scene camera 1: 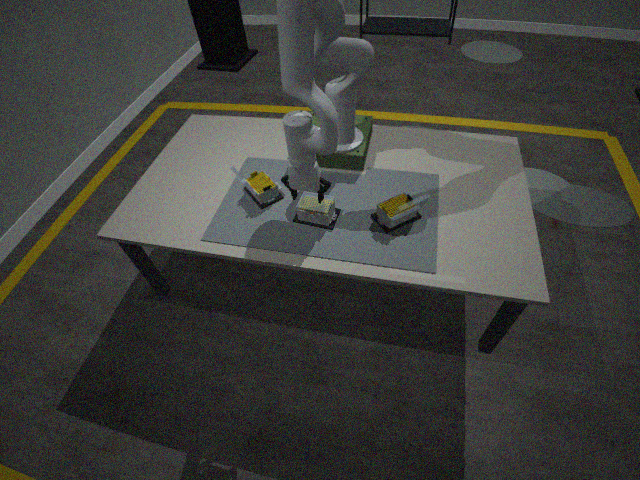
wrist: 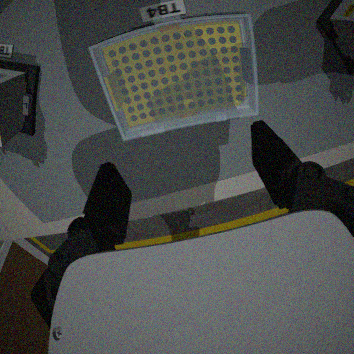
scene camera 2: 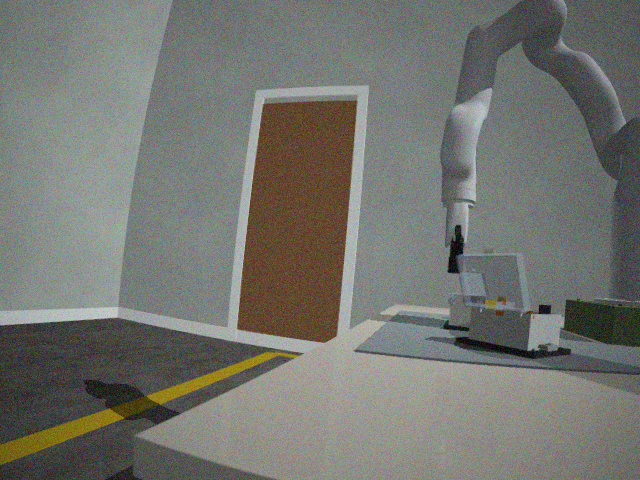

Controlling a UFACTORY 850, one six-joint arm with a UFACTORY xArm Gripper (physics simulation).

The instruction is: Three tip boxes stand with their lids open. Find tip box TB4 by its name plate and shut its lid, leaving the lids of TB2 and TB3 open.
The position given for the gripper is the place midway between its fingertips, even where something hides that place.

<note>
In view: the gripper (scene camera 2: 454,272), a clear lid (scene camera 2: 494,281) and a clear lid (wrist: 175,73).
The gripper is seen too in scene camera 1 (scene camera 1: 307,199) and in the wrist view (wrist: 184,159).
</note>
